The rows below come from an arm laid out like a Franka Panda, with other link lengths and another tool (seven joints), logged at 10 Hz.
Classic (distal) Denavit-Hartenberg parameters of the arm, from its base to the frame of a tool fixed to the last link. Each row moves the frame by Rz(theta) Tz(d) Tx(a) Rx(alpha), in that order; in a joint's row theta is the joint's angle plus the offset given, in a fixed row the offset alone. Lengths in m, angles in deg.
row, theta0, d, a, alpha
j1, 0, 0.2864, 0, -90
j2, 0, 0, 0, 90
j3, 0, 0.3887, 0.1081, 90
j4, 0, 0, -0.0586, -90
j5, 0, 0.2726, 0, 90
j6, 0, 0, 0.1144, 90
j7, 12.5, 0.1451, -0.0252, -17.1
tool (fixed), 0, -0.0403, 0, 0
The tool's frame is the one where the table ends.
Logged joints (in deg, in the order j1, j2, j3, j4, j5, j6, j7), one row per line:
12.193, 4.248, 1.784, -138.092, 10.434, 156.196, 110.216
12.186, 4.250, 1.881, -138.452, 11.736, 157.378, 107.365
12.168, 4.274, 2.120, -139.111, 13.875, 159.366, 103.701
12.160, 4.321, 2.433, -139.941, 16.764, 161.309, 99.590
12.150, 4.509, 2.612, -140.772, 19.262, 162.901, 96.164
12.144, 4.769, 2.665, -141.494, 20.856, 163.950, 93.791
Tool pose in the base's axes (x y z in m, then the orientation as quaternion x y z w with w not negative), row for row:
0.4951, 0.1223, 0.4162, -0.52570, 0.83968, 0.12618, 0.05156
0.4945, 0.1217, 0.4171, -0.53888, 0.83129, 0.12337, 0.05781
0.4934, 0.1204, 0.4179, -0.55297, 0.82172, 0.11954, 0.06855
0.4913, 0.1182, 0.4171, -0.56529, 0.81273, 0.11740, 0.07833
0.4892, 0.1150, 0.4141, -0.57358, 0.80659, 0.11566, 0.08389
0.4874, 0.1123, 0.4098, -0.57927, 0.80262, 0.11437, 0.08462
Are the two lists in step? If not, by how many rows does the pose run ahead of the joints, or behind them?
They are in step.
